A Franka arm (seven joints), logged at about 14 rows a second.
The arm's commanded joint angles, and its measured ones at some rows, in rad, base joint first. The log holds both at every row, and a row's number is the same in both.
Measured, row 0: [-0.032 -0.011 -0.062 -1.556 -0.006 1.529 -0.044]
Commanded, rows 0 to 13: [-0.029 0.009 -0.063 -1.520 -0.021 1.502 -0.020]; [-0.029 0.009 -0.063 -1.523 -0.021 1.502 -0.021]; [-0.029 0.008 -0.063 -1.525 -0.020 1.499 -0.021]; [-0.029 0.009 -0.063 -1.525 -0.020 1.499 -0.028]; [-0.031 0.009 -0.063 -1.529 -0.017 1.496 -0.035]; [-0.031 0.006 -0.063 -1.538 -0.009 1.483 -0.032]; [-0.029 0.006 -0.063 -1.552 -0.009 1.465 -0.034]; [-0.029 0.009 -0.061 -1.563 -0.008 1.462 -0.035]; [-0.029 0.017 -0.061 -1.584 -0.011 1.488 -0.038]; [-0.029 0.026 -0.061 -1.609 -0.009 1.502 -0.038]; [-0.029 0.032 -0.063 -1.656 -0.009 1.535 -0.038]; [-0.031 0.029 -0.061 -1.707 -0.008 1.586 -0.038]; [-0.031 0.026 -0.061 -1.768 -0.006 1.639 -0.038]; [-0.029 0.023 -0.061 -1.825 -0.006 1.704 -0.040]
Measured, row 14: [-0.032 0.043 -0.062 -1.714 -0.006 1.609 -0.041]
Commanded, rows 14 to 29: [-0.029 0.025 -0.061 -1.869 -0.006 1.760 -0.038]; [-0.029 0.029 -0.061 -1.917 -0.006 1.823 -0.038]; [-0.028 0.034 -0.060 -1.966 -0.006 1.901 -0.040]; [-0.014 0.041 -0.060 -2.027 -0.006 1.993 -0.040]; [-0.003 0.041 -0.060 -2.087 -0.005 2.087 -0.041]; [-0.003 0.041 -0.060 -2.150 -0.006 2.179 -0.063]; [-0.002 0.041 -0.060 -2.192 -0.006 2.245 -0.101]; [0.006 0.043 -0.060 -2.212 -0.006 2.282 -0.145]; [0.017 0.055 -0.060 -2.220 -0.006 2.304 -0.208]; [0.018 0.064 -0.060 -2.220 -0.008 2.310 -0.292]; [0.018 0.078 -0.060 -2.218 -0.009 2.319 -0.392]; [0.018 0.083 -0.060 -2.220 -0.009 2.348 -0.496]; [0.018 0.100 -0.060 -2.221 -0.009 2.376 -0.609]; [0.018 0.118 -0.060 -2.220 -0.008 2.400 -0.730]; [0.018 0.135 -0.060 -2.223 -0.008 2.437 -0.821]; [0.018 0.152 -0.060 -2.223 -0.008 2.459 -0.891]
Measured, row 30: [0.015 0.116 -0.056 -2.221 -0.006 2.404 -0.740]
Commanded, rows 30 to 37: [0.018 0.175 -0.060 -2.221 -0.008 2.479 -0.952]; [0.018 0.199 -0.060 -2.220 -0.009 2.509 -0.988]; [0.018 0.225 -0.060 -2.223 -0.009 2.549 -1.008]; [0.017 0.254 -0.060 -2.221 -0.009 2.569 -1.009]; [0.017 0.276 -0.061 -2.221 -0.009 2.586 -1.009]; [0.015 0.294 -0.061 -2.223 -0.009 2.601 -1.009]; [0.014 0.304 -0.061 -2.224 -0.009 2.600 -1.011]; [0.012 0.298 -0.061 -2.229 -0.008 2.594 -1.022]
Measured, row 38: [0.015 0.299 -0.057 -2.224 -0.006 2.585 -0.991]
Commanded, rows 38 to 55: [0.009 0.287 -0.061 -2.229 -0.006 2.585 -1.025]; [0.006 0.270 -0.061 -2.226 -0.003 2.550 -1.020]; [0.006 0.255 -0.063 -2.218 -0.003 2.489 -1.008]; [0.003 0.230 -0.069 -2.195 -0.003 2.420 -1.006]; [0.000 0.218 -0.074 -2.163 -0.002 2.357 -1.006]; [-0.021 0.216 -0.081 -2.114 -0.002 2.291 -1.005]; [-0.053 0.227 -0.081 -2.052 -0.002 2.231 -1.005]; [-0.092 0.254 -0.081 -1.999 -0.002 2.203 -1.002]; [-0.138 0.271 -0.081 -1.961 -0.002 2.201 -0.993]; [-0.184 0.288 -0.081 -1.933 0.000 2.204 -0.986]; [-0.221 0.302 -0.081 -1.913 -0.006 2.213 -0.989]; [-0.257 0.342 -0.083 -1.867 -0.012 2.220 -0.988]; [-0.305 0.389 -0.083 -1.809 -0.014 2.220 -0.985]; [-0.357 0.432 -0.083 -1.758 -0.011 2.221 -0.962]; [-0.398 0.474 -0.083 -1.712 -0.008 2.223 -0.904]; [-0.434 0.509 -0.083 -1.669 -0.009 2.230 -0.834]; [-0.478 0.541 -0.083 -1.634 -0.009 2.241 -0.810]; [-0.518 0.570 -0.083 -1.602 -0.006 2.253 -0.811]
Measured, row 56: [-0.448 0.488 -0.099 -1.713 -0.005 2.253 -0.864]
